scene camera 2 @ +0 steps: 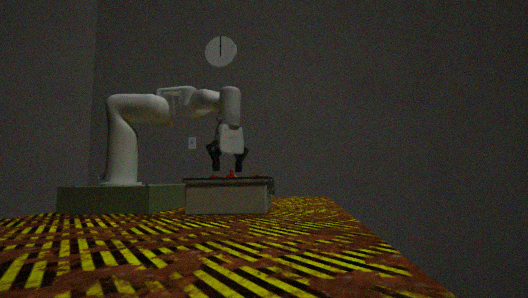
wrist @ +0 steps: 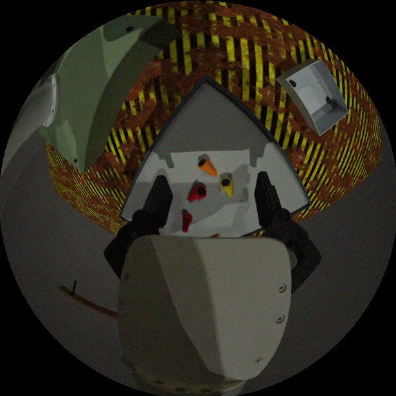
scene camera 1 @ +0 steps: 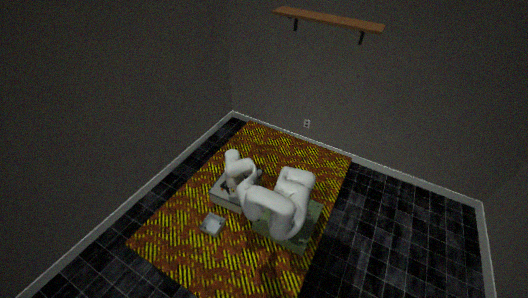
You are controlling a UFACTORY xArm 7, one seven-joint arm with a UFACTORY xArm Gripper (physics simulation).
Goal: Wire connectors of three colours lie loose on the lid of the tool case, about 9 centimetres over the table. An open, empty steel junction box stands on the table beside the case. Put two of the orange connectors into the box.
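Places are measured from the arm's base along level axes (x ahead, y left, z up), in centimetres.
Pixels of known places: gripper, between the fingertips: (scene camera 2: 227, 171); arm's base, origin of its link: (scene camera 2: 121, 185).
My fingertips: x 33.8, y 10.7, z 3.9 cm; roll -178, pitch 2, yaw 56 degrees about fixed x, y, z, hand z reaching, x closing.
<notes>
For each thing: its middle in the pictures, then the offset to it from my fingertips. Level surfaces: height alone.
- tool case, middle of its body: (scene camera 2: 237, 193) (scene camera 1: 236, 185) dx +6.0, dy -7.0, dz -7.0 cm
- steel junction box, middle of its body: (scene camera 1: 212, 224) dx +0.8, dy +20.1, dz -9.9 cm
- striped table, height of its surface: dz -11.8 cm
My gripper (scene camera 2: 227, 170) (wrist: 211, 183) is open and empty, pointing down a little above the tool case (scene camera 1: 226, 202) (scene camera 2: 225, 197) (wrist: 210, 115). In the wrist view an orange connector (wrist: 207, 168) lies on the lid just beyond the line between the fingertips. A yellow connector (wrist: 227, 187) and a red connector (wrist: 197, 192) lie between the fingers' sides. Another red connector (wrist: 186, 221) lies nearer the gripper body. A sliver of a second orange connector (wrist: 215, 235) shows at the body's edge, mostly hidden. The steel junction box (scene camera 1: 213, 224) (wrist: 315, 92) stands open and empty beside the case.
The green robot base (scene camera 1: 313, 220) (scene camera 2: 102, 200) (wrist: 95, 75) stands on the other side of the case from the gripper's right finger. The striped table (scene camera 1: 170, 250) (scene camera 2: 200, 260) (wrist: 240, 30) carries case and box. A wooden shelf (scene camera 1: 327, 19) hangs on the wall.
</notes>
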